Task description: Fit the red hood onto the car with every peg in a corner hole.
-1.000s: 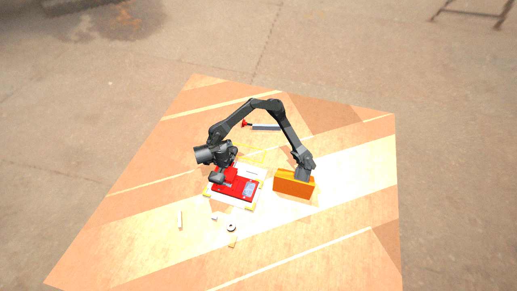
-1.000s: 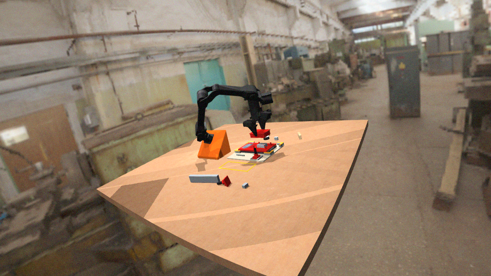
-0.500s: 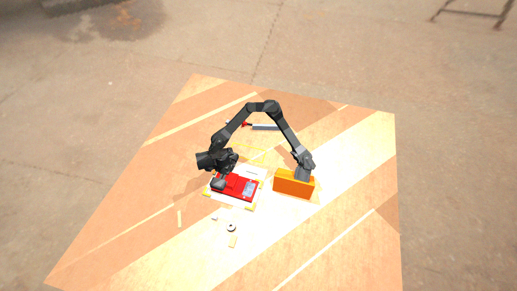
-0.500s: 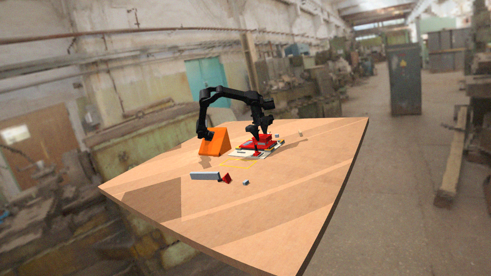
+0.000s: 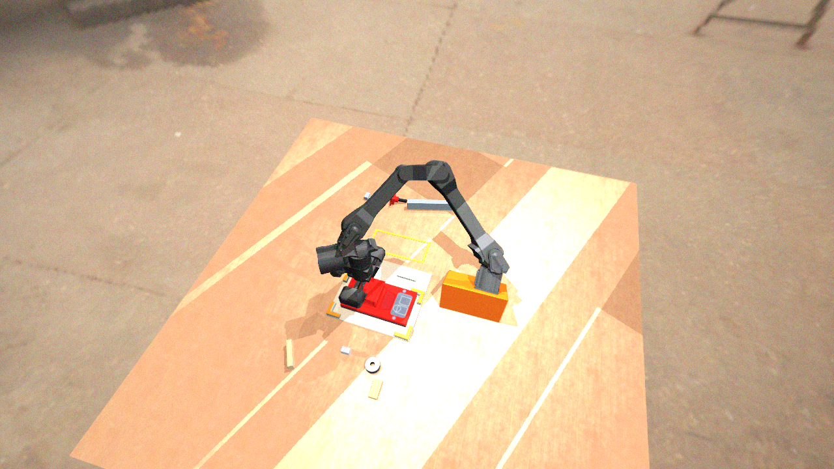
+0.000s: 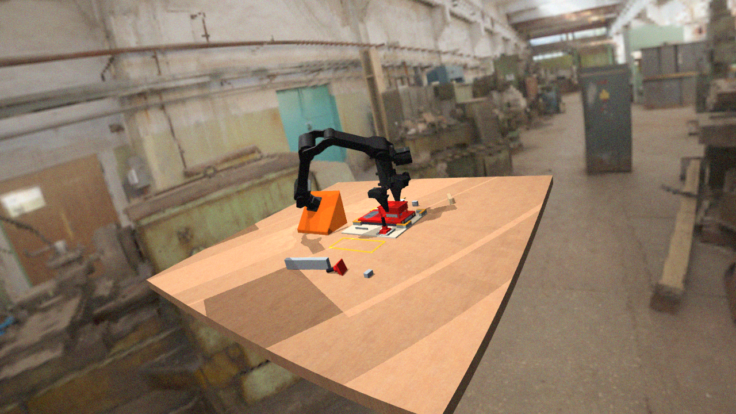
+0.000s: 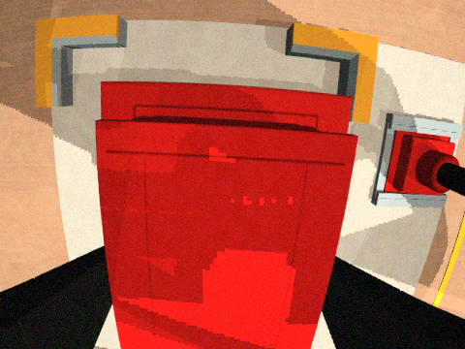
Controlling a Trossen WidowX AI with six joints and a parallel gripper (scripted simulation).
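My gripper tip is 30 mm above the grey engine block. From my gripper tip the other things lie so: grey bar: 60 mm behind, 400 mm to the right, 40 mm below; then red hood: 10 mm above.
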